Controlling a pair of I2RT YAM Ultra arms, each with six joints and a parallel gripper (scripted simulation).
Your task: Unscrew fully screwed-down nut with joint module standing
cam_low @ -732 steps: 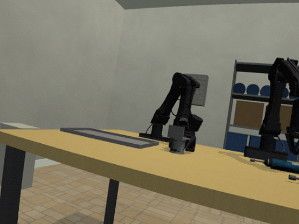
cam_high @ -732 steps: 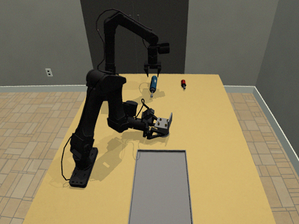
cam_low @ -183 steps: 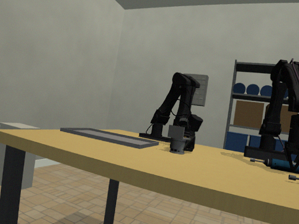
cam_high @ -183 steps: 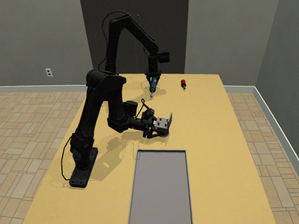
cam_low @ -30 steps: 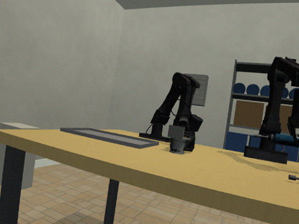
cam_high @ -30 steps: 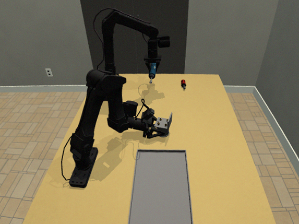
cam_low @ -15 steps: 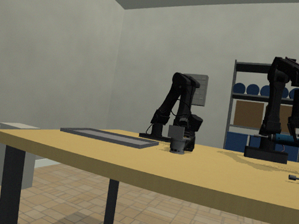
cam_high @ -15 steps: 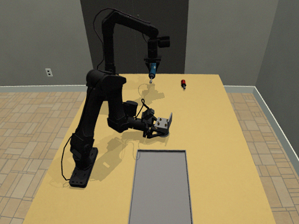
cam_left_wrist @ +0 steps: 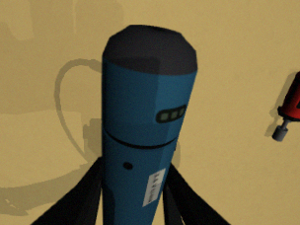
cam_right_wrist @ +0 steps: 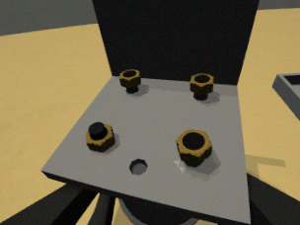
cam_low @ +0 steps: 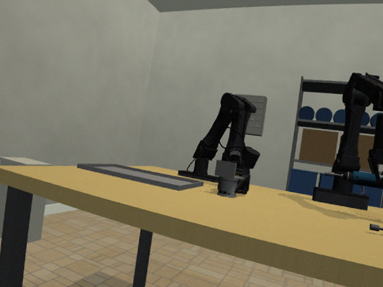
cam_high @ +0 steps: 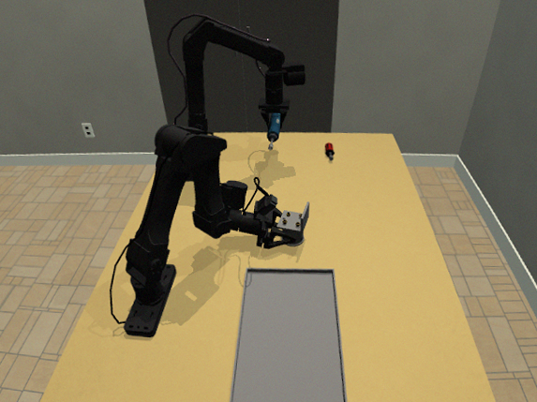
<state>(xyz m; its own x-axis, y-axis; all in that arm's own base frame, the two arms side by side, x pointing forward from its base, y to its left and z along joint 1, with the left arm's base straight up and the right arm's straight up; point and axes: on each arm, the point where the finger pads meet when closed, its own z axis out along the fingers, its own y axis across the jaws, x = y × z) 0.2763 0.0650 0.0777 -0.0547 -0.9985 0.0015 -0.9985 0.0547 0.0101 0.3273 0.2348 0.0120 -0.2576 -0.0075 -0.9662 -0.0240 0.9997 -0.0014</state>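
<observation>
Right now my right hand is 1 cm below the joint module. The rest, counted from my right hand: bracket: 5 cm above; then grey tray: 33 cm to the right, 2 cm below, 1 cm behind; then socket: 31 cm to the left, 10 cm above, 7 cm behind.
</observation>
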